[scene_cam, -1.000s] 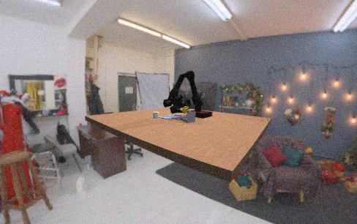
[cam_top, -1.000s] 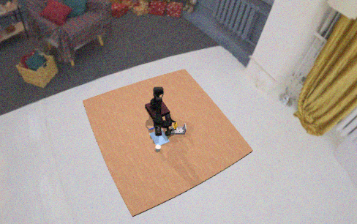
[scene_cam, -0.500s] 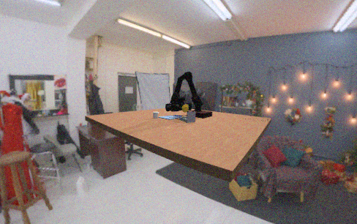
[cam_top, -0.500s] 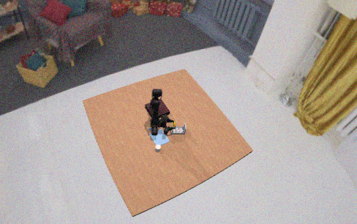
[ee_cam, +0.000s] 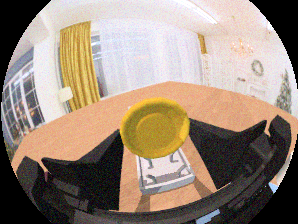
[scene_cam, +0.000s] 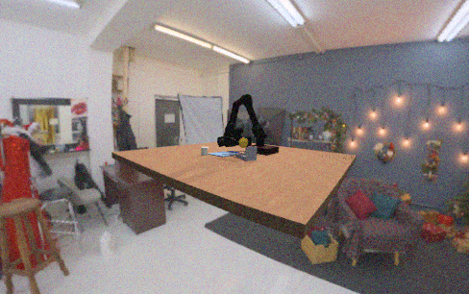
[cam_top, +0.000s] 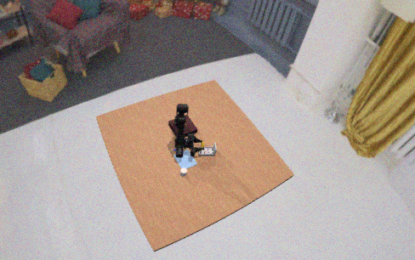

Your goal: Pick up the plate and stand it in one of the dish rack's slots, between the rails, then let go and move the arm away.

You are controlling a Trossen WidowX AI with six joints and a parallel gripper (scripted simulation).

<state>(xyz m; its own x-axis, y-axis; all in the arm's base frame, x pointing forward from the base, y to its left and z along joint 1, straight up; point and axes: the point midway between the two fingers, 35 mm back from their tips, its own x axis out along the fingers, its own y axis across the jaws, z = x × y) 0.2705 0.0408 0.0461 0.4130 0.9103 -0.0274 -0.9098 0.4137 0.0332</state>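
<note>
My gripper tip is now 70 mm above the dish rack, 30 mm to the right of it and 20 mm short of it. The rest, counted from my gripper tip: light blue mat (160 mm to the right, 90 mm below, 20 mm ahead); white cup (230 mm to the right, 120 mm ahead, 60 mm below); yellow plate (10 mm to the right).
</note>
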